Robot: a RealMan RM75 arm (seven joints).
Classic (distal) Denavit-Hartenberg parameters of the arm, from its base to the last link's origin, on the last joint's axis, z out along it. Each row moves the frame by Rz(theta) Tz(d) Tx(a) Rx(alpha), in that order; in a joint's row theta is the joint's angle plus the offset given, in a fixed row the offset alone. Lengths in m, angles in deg.
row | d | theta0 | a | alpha
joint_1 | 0.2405 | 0 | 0 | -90
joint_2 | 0 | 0 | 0 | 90
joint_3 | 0.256 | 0 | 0 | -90
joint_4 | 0 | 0 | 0 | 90
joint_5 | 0.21 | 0 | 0 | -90
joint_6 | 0 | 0 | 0 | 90
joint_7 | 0.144 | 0 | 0 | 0
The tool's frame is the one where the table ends.
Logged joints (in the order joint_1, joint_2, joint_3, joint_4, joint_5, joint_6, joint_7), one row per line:
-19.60, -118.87, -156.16, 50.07, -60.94, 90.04, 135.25
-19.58, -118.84, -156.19, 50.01, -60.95, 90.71, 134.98
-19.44, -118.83, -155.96, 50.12, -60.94, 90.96, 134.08
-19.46, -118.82, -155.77, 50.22, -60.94, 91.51, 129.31
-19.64, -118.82, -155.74, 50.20, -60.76, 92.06, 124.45
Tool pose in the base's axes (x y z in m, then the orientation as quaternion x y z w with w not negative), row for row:
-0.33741, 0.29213, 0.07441, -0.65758, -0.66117, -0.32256, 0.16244
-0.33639, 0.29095, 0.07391, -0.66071, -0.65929, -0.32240, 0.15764
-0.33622, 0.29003, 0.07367, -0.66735, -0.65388, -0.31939, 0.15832
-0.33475, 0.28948, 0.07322, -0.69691, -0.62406, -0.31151, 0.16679
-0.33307, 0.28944, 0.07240, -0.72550, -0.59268, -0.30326, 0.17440
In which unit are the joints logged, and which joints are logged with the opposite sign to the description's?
The joints are logged in degrees. Opposite sign: joint_4, joint_7.
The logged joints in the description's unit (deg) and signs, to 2 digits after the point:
-19.60, -118.87, -156.16, -50.07, -60.94, 90.04, -135.25
-19.58, -118.84, -156.19, -50.01, -60.95, 90.71, -134.98
-19.44, -118.83, -155.96, -50.12, -60.94, 90.96, -134.08
-19.46, -118.82, -155.77, -50.22, -60.94, 91.51, -129.31
-19.64, -118.82, -155.74, -50.20, -60.76, 92.06, -124.45

